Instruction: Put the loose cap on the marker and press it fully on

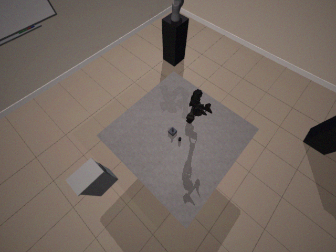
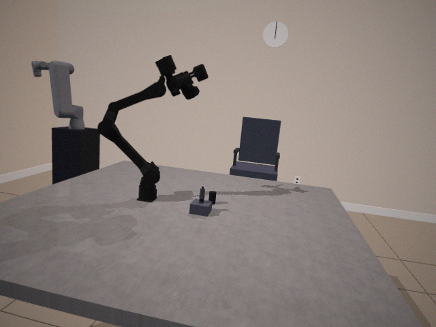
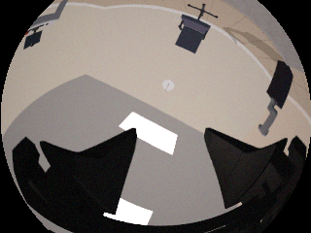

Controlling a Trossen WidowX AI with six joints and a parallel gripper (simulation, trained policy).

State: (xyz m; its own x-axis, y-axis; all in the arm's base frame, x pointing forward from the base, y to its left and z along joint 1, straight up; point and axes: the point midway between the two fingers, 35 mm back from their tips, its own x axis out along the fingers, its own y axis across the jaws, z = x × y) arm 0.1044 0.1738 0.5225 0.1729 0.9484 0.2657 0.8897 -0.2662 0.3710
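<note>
Now: the marker cap 150 mm ahead of my gripper tip, 130 mm to the right of it and 510 mm below it. From my gripper tip the other things lie so: grey holder block: 130 mm ahead, 260 mm to the right, 510 mm below.
</note>
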